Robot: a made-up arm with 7 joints. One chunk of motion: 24 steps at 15 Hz.
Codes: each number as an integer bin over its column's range. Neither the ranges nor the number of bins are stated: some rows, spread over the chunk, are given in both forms.
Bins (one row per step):
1: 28 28 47 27 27 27 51
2: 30 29 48 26 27 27 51
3: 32 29 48 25 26 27 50
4: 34 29 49 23 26 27 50
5: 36 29 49 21 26 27 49
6: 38 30 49 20 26 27 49
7: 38 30 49 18 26 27 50
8: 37 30 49 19 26 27 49
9: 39 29 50 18 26 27 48
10: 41 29 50 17 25 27 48
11: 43 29 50 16 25 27 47
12: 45 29 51 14 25 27 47
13: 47 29 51 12 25 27 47
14: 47 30 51 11 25 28 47
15: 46 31 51 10 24 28 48
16: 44 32 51 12 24 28 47
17: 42 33 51 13 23 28 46
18: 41 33 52 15 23 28 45
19: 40 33 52 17 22 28 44
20: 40 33 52 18 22 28 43
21: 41 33 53 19 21 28 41
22: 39 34 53 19 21 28 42
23: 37 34 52 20 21 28 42
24: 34 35 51 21 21 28 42
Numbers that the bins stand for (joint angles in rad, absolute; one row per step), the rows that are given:
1: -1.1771 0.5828 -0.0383 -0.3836 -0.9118 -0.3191 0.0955
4: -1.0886 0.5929 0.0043 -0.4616 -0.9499 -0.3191 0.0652
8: -1.0443 0.6030 0.0043 -0.5396 -0.9499 -0.3191 0.0348
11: -0.9559 0.5929 0.0257 -0.5981 -0.9880 -0.3191 -0.0258
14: -0.8969 0.6030 0.0470 -0.6956 -0.9880 -0.2931 -0.0258
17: -0.9706 0.6333 0.0470 -0.6566 -1.0641 -0.2931 -0.0561
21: -0.9854 0.6333 0.0896 -0.5396 -1.1403 -0.2931 -0.2076
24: -1.0886 0.6535 0.0470 -0.5006 -1.1403 -0.2931 -0.1773
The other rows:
2: -1.1476 0.5929 -0.0170 -0.4031 -0.9118 -0.3191 0.0955
3: -1.1181 0.5929 -0.0170 -0.4226 -0.9499 -0.3191 0.0652
5: -1.0591 0.5929 0.0043 -0.5006 -0.9499 -0.3191 0.0348
6: -1.0296 0.6030 0.0043 -0.5201 -0.9499 -0.3191 0.0348
7: -1.0296 0.6030 0.0043 -0.5591 -0.9499 -0.3191 0.0652
9: -1.0148 0.5929 0.0257 -0.5591 -0.9499 -0.3191 0.0045
10: -0.9854 0.5929 0.0257 -0.5786 -0.9880 -0.3191 0.0045
12: -0.9264 0.5929 0.0470 -0.6371 -0.9880 -0.3191 -0.0258
13: -0.8969 0.5929 0.0470 -0.6761 -0.9880 -0.3191 -0.0258
15: -0.9116 0.6131 0.0470 -0.7151 -1.0261 -0.2931 0.0045
16: -0.9411 0.6232 0.0470 -0.6761 -1.0261 -0.2931 -0.0258
18: -0.9854 0.6333 0.0683 -0.6176 -1.0641 -0.2931 -0.0864
19: -1.0001 0.6333 0.0683 -0.5786 -1.1022 -0.2931 -0.1167
20: -1.0001 0.6333 0.0683 -0.5591 -1.1022 -0.2931 -0.1470
22: -1.0148 0.6434 0.0896 -0.5396 -1.1403 -0.2931 -0.1773
23: -1.0443 0.6434 0.0683 -0.5201 -1.1403 -0.2931 -0.1773

